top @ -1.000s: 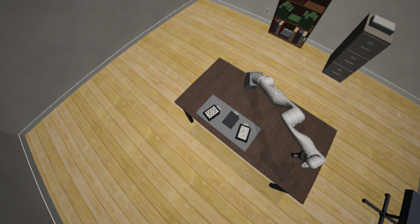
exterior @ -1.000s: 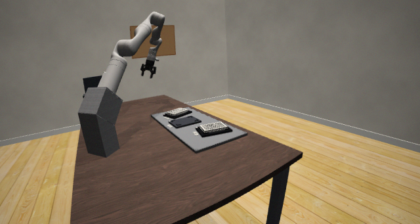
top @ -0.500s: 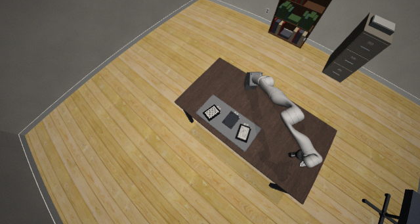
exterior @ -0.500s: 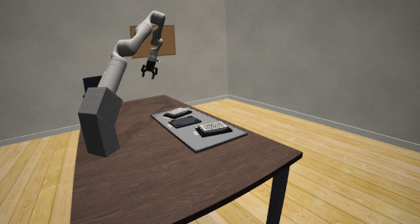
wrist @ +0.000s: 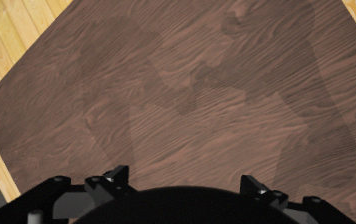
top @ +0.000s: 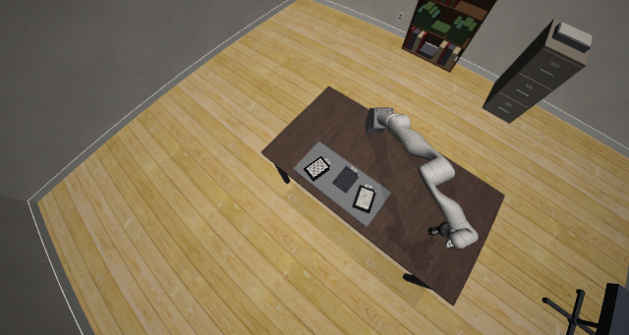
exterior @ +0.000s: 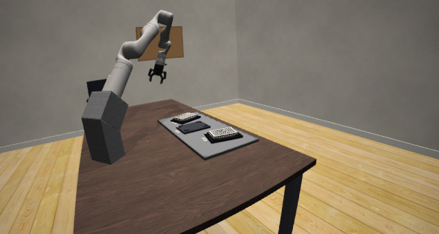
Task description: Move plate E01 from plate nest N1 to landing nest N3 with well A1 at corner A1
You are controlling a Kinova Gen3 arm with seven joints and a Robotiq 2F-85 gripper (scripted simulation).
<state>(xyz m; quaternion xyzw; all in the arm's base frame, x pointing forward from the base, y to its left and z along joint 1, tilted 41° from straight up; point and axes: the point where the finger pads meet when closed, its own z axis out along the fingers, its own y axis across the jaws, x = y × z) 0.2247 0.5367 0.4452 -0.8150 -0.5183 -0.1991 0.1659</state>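
Right now my hand is 39 cm to the left of the plate, 20 cm above it and 16 cm short of it. The rest, counted from my hand: plate nest N1: 39 cm to the right, 22 cm below, 16 cm ahead; N1 label: 44 cm to the right, 22 cm below, 7 cm ahead; A1 mark: 54 cm to the right, 21 cm below, 8 cm ahead.
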